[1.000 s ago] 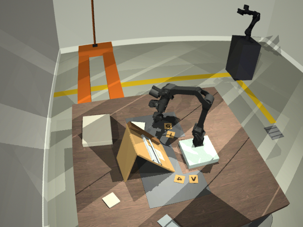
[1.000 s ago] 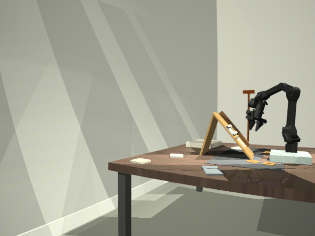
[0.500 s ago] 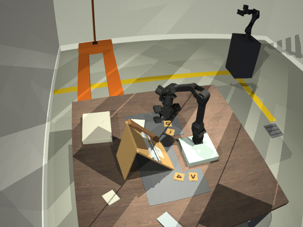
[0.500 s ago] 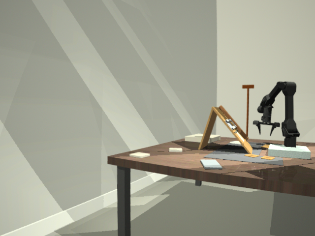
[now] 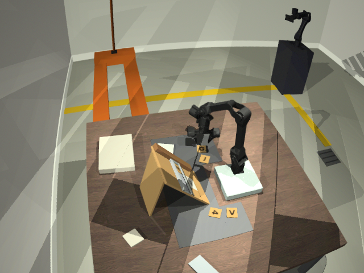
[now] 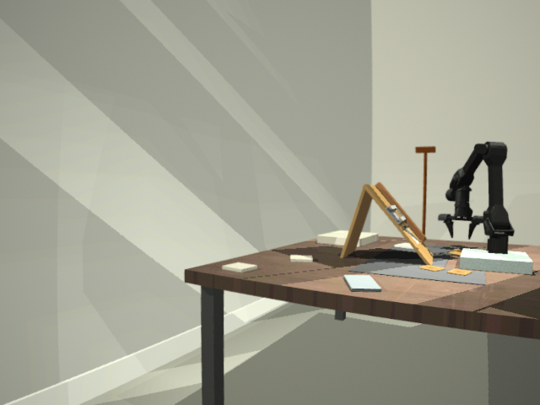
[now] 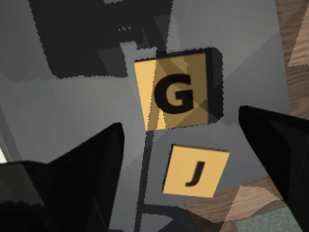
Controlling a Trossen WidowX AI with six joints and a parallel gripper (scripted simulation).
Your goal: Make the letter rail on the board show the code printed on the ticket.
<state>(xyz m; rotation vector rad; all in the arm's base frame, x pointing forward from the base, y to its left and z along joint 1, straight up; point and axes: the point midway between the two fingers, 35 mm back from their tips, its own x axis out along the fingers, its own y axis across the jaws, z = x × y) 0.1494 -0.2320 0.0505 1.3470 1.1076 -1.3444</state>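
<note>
The white card is 22 cm ahead of my gripper tip, 2 cm to the right of it and 5 cm below it. The rest, counted from my gripper tip: cream box 52 cm ahead, 3 cm to the right, 4 cm below; then grey mat 5 cm ahead, 26 cm to the left, 5 cm below; then white ticket 14 cm ahead, 32 cm to the left, 4 cm above.
</note>
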